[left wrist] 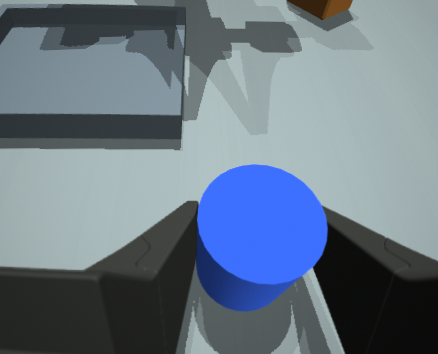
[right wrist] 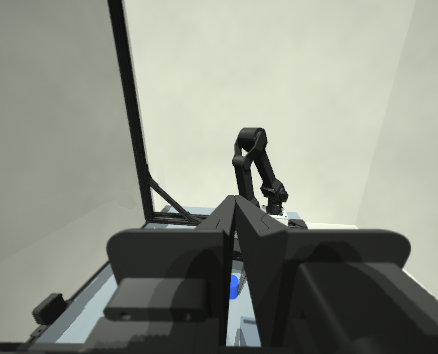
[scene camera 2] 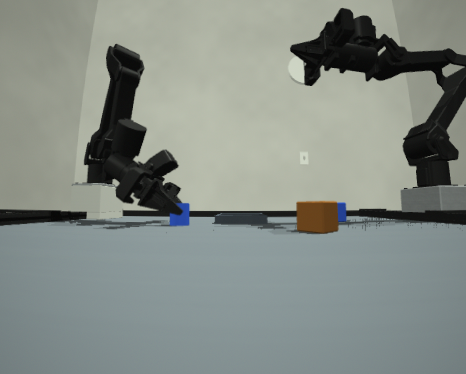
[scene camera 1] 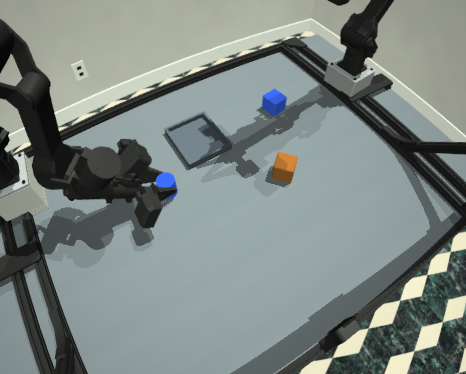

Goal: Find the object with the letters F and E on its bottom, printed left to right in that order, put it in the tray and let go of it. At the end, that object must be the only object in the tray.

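Places are measured from the left arm's base along level axes (x ahead, y left, z up), in metres.
Pixels of known places: left gripper, between the fingertips: (left wrist: 250, 212) (right wrist: 230, 290) (scene camera 2: 185, 213) (scene camera 1: 172, 183); right gripper, between the fingertips: (right wrist: 234, 201) (scene camera 2: 290, 48); left arm's base, origin of its link: (right wrist: 273, 211) (scene camera 2: 99, 185) (scene camera 1: 5, 176); right arm's base, origin of its link: (scene camera 2: 434, 187) (scene camera 1: 351, 66).
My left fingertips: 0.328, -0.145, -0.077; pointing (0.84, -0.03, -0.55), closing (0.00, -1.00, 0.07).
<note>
For each thing: its top centre in the pictures, then the offset to it from my left fingertips, as dx, dy, dz.
- blue cylinder, centre of its top: (left wrist: 263, 217) (scene camera 1: 165, 180) (scene camera 2: 179, 203) (right wrist: 231, 280) -0.012, +0.000, +0.021
- blue cube, centre of its top: (scene camera 1: 275, 96) (scene camera 2: 332, 202) +0.330, +0.109, +0.022
- orange cube, centre of its top: (scene camera 2: 316, 201) (scene camera 1: 286, 161) +0.233, -0.080, +0.022
A blue cylinder (scene camera 1: 165, 181) (scene camera 2: 184, 217) (left wrist: 262, 225) (right wrist: 233, 287) is upright at table level. My left gripper (scene camera 1: 168, 189) (scene camera 2: 179, 212) (left wrist: 250, 212) is shut on it, one finger at each side. A dark, shallow, empty tray (scene camera 1: 210, 157) (scene camera 2: 241, 219) (left wrist: 90, 126) lies beyond the cylinder. A blue cube (scene camera 1: 274, 102) (scene camera 2: 342, 212) and an orange cube (scene camera 1: 284, 168) (scene camera 2: 316, 217) (left wrist: 327, 7) rest on the table. My right gripper (scene camera 2: 293, 48) (right wrist: 234, 201) is shut and empty, high above the table. All bottoms are hidden; no letters show.
The blue cube is to the right of the tray in scene camera 1, and the orange cube is nearer the camera. A black frame (scene camera 1: 280, 49) borders the table. The right arm's base (scene camera 1: 349, 77) stands at the top right. Arm shadows cross the tray and table.
</note>
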